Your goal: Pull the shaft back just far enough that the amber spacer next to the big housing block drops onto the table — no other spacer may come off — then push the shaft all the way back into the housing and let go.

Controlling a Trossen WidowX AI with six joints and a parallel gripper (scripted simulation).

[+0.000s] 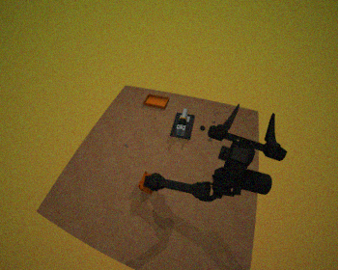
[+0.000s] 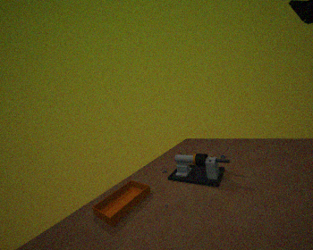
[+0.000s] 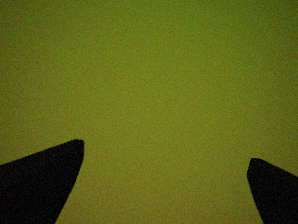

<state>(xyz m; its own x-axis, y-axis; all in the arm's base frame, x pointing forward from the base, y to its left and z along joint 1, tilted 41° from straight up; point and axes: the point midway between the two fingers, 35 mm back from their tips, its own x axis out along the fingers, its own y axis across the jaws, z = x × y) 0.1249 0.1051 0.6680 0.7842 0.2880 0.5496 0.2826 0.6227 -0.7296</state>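
Now: the amber spacer 42 cm ahead of my gripper tip, 23 cm to the left of it and 58 cm below it. Also, from my gripper tip: orange tray (65 cm ahead, 50 cm to the left, 65 cm below); then dark disc (42 cm ahead, 8 cm to the left, 65 cm below).
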